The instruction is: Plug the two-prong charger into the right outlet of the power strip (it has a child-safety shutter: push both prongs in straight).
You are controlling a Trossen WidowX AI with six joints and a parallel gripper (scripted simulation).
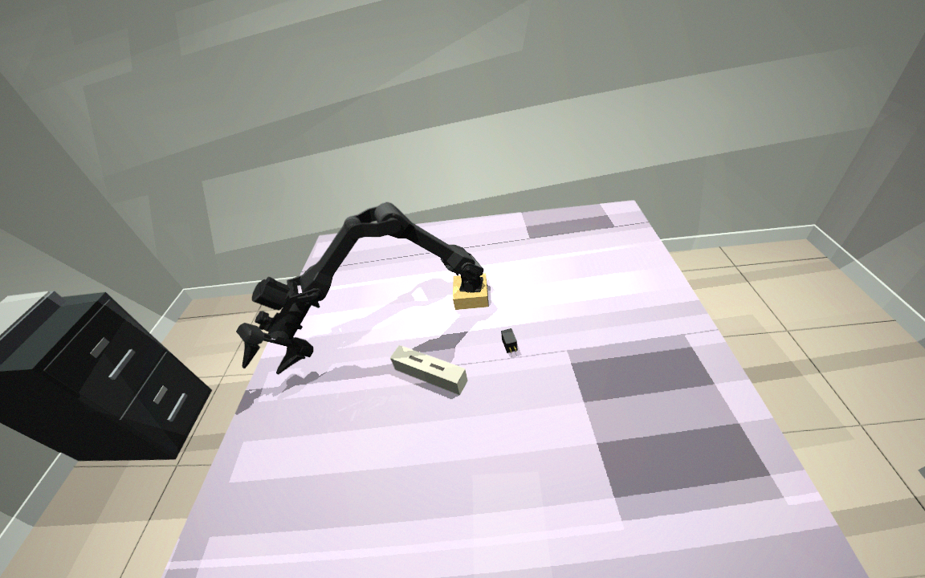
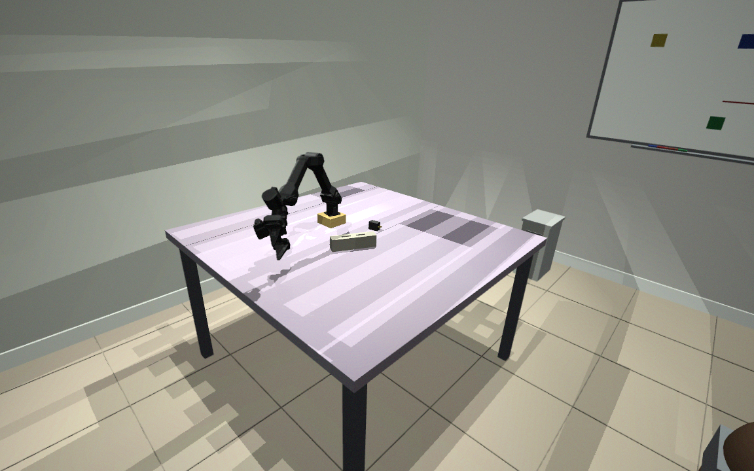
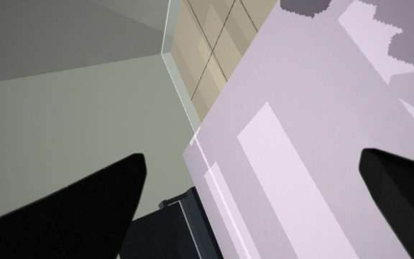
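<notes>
My gripper tip is 21 cm past the two-prong charger, 60 cm to the right of it and 10 cm above it.
</notes>
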